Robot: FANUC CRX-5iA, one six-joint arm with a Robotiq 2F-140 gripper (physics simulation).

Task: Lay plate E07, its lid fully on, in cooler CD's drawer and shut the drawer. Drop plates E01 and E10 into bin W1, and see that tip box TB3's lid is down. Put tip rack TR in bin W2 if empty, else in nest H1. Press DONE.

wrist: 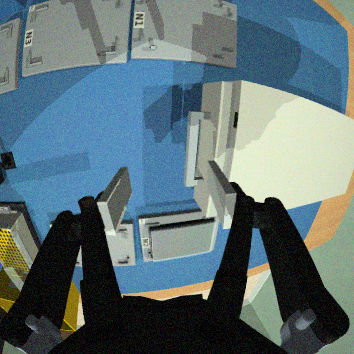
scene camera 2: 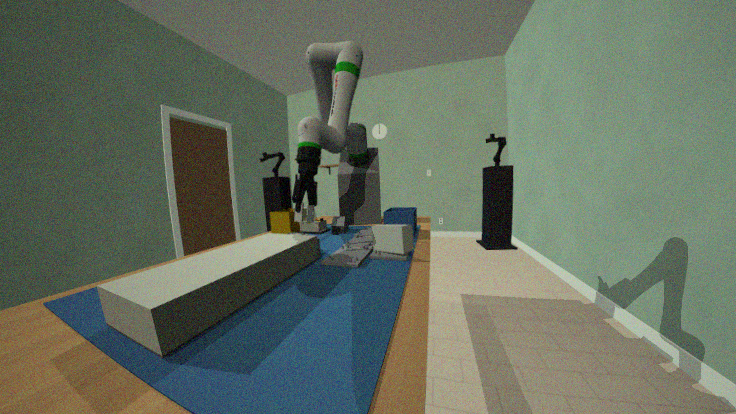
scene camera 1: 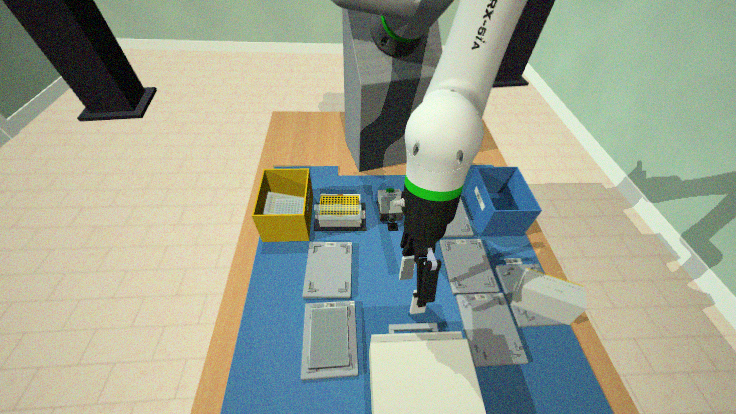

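Pixels of known places: gripper, fingertip midpoint: [wrist: 167, 176] [scene camera 2: 304, 222] [scene camera 1: 411, 294]; arm's base at its link origin: [scene camera 2: 358, 159] [scene camera 1: 395, 29].
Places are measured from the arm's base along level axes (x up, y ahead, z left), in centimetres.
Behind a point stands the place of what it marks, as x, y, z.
Note:
My gripper [scene camera 1: 412, 285] {-30.7, 63.2, -8.1} [scene camera 2: 304, 210] {-30.7, 63.2, -8.1} [wrist: 167, 176] {-30.7, 63.2, -8.1} is open and empty, above the mat before cooler CD. The cream cooler [scene camera 1: 419, 370] {-33.4, 77.5, -9.9} [scene camera 2: 205, 267] {-33.4, 102.7, -10.7} [wrist: 285, 145] {-33.4, 82.1, -7.5} has its drawer handle [scene camera 1: 413, 327] {-37.3, 68.3, -7.9} [wrist: 191, 150] {-37.2, 67.9, -7.8} facing the arm; the drawer looks shut. A grey covered plate [scene camera 1: 329, 337] {-38.9, 66.9, -26.8} [wrist: 182, 240] {-38.9, 66.1, -26.1} lies on nest N2; its code is unreadable. A white welled plate [scene camera 1: 283, 204] {-37.2, 27.2, -36.8} lies in the yellow bin [scene camera 1: 284, 226] {-34.5, 37.6, -36.0}. A box with a yellow tip grid [scene camera 1: 339, 204] {-36.0, 30.6, -20.4} [wrist: 11, 245] {-36.0, 33.2, -19.0} stands beside that bin; its lid state is unclear. A white box [scene camera 1: 553, 297] {-31.5, 68.6, 23.7} [scene camera 2: 392, 238] {-35.0, 70.4, 25.9} with a yellow edge sits askew over the right nest.
The blue bin [scene camera 1: 514, 218] {-33.1, 45.1, 27.3} [scene camera 2: 400, 216] {-31.8, 45.2, 27.9} stands at the back right. Nests N3 [scene camera 1: 469, 265] {-40.5, 53.7, 12.7} [wrist: 75, 35] {-40.5, 53.6, 11.0} and N1 [scene camera 1: 491, 332] {-40.6, 71.3, 10.9} [wrist: 175, 35] {-40.5, 67.7, 9.0} lie right of the gripper in scene camera 1. Another nest [scene camera 1: 327, 270] {-40.6, 49.3, -25.9} lies left. A small device [scene camera 1: 389, 205] {-35.8, 33.2, -5.8} with a green top stands behind.

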